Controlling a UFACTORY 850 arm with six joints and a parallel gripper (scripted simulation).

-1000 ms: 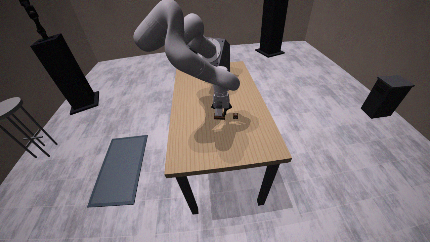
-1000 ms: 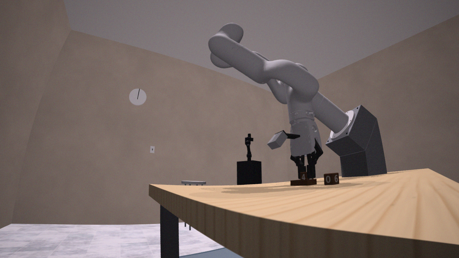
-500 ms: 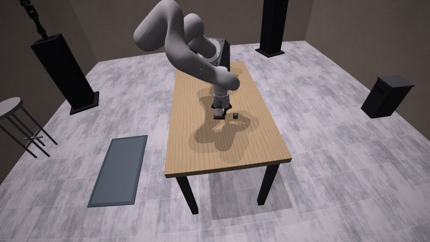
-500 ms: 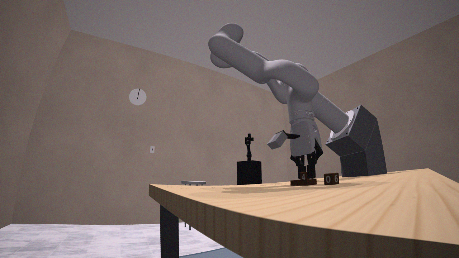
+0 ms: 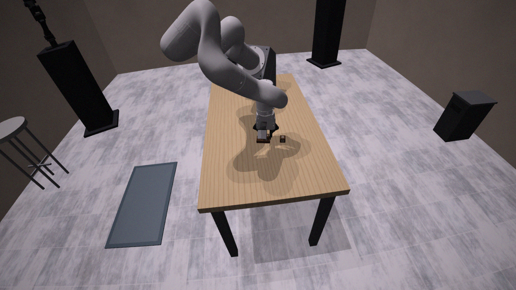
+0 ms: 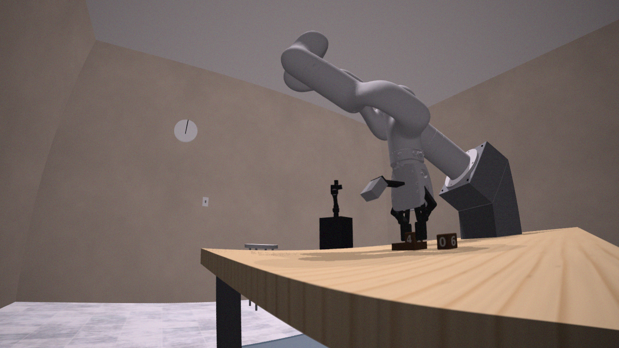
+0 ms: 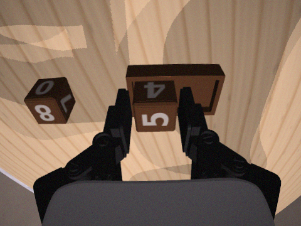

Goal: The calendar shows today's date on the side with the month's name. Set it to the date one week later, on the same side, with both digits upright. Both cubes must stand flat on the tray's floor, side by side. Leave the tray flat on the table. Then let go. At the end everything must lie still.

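Right now my hand is 30 mm above the dark brown tray, 10 mm to the left of it and 10 mm past it.
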